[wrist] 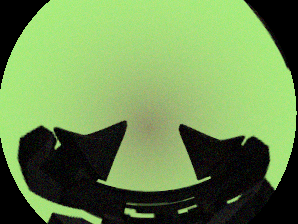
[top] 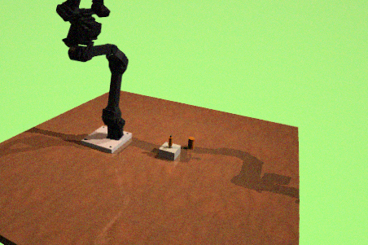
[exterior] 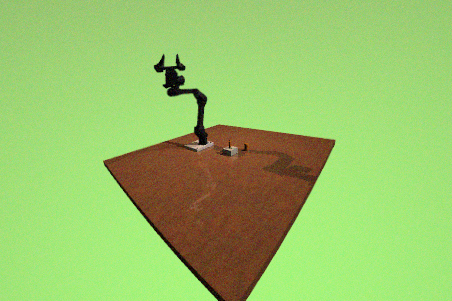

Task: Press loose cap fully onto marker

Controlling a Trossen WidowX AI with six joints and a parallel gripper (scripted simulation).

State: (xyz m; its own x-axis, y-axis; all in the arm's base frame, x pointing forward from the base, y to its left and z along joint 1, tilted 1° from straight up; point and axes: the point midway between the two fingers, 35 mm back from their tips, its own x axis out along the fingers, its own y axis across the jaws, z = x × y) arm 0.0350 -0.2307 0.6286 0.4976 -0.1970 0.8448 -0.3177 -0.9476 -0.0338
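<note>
Now: the orange cap 650 mm below my gripper tip, 310 mm to the left of it and 310 mm ahead of it. From my gripper tip the other things lie so: white holder block (660 mm below, 230 mm ahead, 210 mm to the left).
</note>
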